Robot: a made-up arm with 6 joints.
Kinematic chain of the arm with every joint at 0, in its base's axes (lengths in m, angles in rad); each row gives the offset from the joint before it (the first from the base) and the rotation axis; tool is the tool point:
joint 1: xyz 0 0 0.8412 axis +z
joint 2: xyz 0.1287 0 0 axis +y
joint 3: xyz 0 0 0.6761 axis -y
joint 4: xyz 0 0 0.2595 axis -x
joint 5: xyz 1.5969 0 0 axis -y
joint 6: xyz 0.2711 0 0 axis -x
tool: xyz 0 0 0
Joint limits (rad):
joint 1: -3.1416..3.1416
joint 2: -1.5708..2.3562
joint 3: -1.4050..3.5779
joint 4: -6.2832..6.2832
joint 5: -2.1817..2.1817
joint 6: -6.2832..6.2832
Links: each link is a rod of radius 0.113 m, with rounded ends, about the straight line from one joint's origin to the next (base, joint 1, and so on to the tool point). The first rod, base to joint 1, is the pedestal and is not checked.
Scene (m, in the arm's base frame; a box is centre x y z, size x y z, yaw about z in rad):
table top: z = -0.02
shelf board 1: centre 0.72 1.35 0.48 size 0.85 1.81 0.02 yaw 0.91
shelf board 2: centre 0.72 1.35 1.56 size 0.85 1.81 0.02 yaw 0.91
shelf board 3: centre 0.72 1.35 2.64 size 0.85 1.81 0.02 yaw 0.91
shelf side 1: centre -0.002 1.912 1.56 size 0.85 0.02 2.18 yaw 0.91
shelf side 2: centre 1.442 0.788 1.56 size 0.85 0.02 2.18 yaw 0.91
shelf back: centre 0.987 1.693 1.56 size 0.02 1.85 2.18 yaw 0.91
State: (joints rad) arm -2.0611 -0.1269 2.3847 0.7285 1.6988 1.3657
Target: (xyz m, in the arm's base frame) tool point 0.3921 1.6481 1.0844
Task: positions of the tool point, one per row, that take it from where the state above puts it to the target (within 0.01 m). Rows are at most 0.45 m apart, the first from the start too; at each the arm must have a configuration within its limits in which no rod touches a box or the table.
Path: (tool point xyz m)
1: 0.7056 1.0480 2.1040
2: 0.5620 0.8616 2.1029
3: 0.4341 0.6829 2.0605
4: 0.3107 0.9078 1.7503
5: 0.1146 1.0251 1.4183
6: -0.0984 1.0171 1.0843
7: 0.0168 1.2379 1.1355
8: 0.1804 1.4566 1.1357
9: 0.3921 1.6481 1.0845

